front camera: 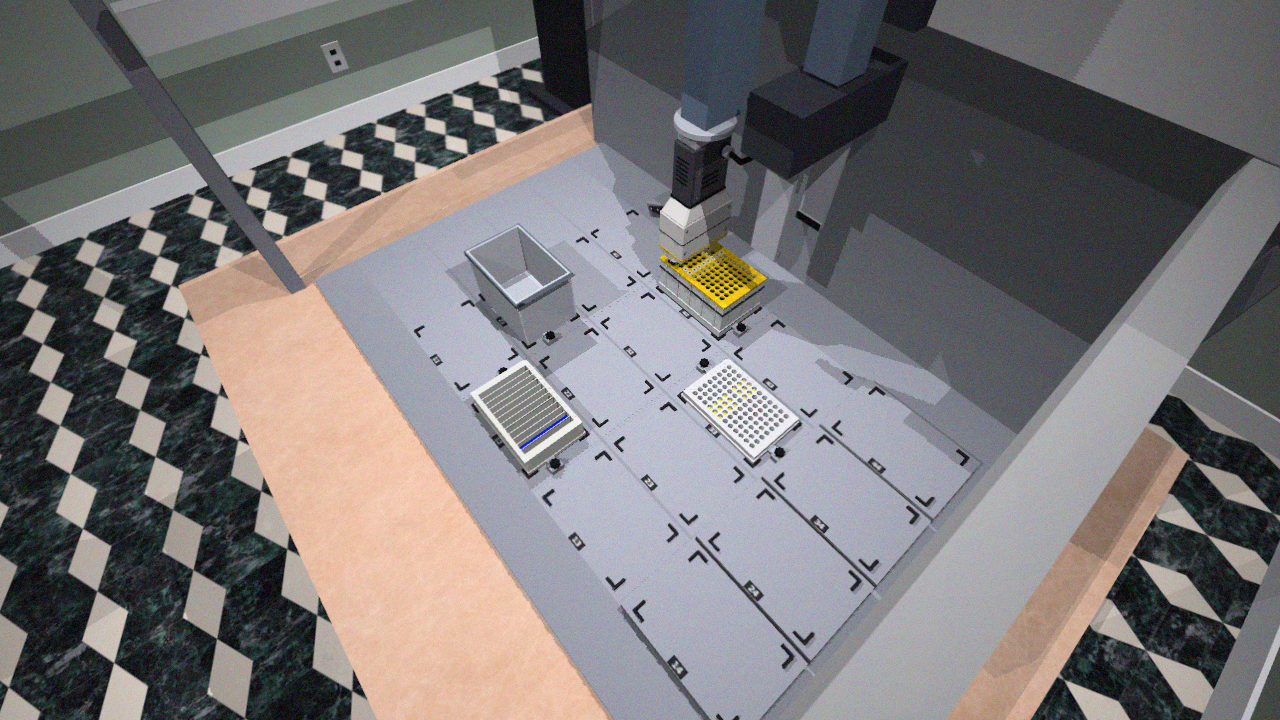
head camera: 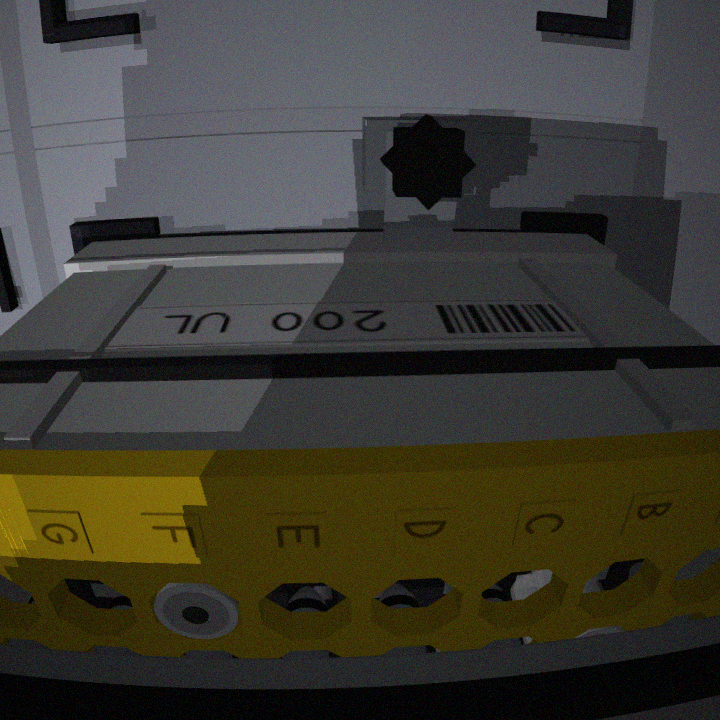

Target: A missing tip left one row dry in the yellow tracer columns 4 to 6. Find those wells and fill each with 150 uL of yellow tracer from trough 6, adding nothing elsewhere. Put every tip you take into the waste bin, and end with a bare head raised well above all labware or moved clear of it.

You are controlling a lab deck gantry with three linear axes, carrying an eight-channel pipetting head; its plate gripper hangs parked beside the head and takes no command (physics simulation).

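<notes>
The pipetting head [front camera: 696,225] is low at the far-left end of the yellow-topped tip rack [front camera: 708,306] [head camera: 335,480]. Its channel ends are hidden, so whether they carry tips cannot be told. In the head view one grey tip [head camera: 195,611] sits in the hole under letter F; the holes under G, E, D, C and B hold no seated tip. The white well plate [front camera: 780,437] has yellow wells near its middle. The trough reservoir [front camera: 573,433] shows a blue trough; yellow liquid cannot be made out. The grey waste bin [front camera: 544,313] stands open. The parked plate gripper [front camera: 808,219] hangs beside the head, its fingers unclear.
A dark carriage box [front camera: 796,116] hangs right of the head. Black corner marks and small knobs [front camera: 779,453] [head camera: 427,161] are on the deck around the labware. The bin's tall walls stand left of the tip rack. A grey frame post [front camera: 223,170] rises at the left edge.
</notes>
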